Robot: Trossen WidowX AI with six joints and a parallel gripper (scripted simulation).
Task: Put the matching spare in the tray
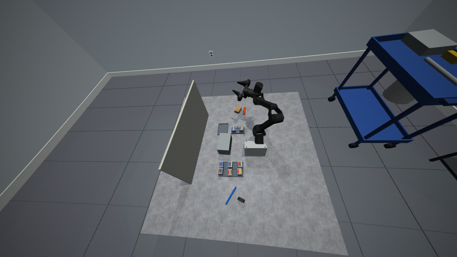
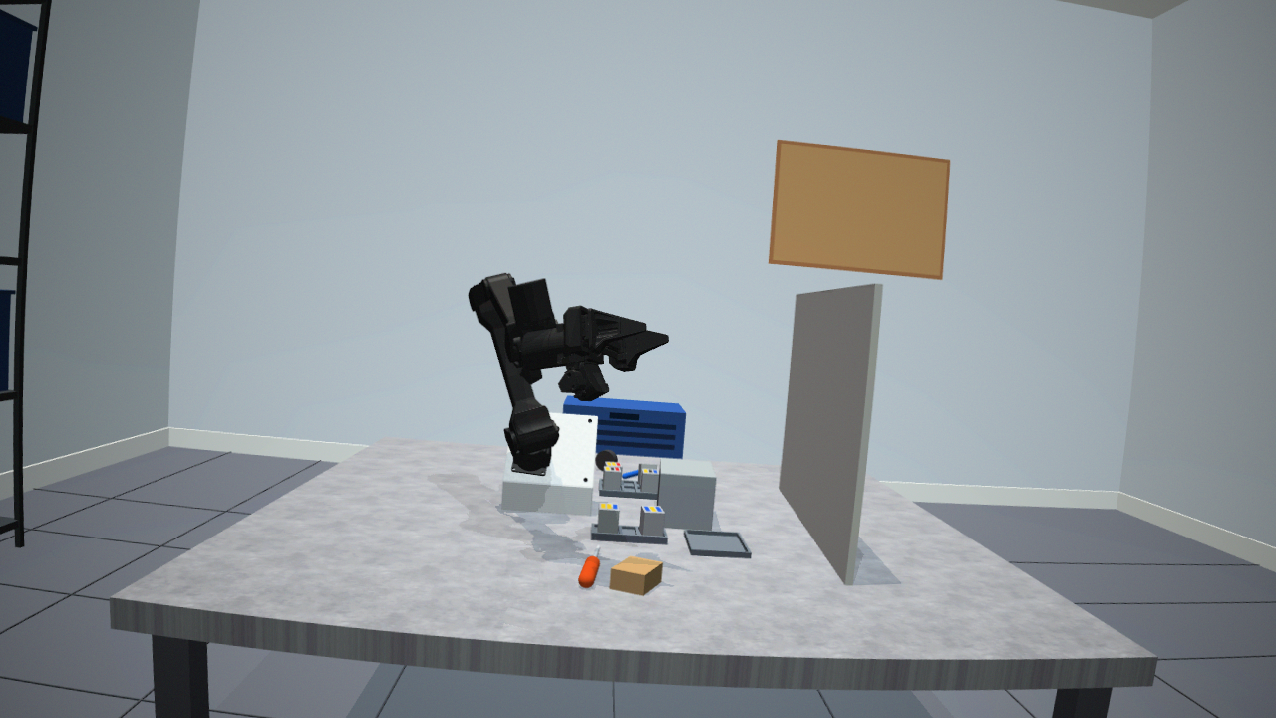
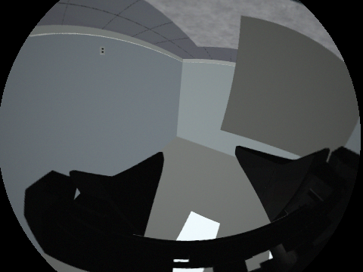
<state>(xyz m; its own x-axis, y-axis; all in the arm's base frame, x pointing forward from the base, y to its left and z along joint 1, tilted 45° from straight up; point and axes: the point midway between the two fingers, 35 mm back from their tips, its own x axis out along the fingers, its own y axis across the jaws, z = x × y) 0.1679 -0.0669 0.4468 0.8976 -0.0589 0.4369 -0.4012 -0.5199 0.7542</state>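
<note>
Now: gripper tip 350 mm above the small rack, 220 mm to the right of it and 20 mm past it. Also, from my gripper tip: grey mounted unit 390 mm to the left, 300 mm below, 80 mm ahead; then grey tray 350 mm below, 210 mm to the left, 130 mm ahead; then cardboard box 340 mm below, 30 mm to the right.
</note>
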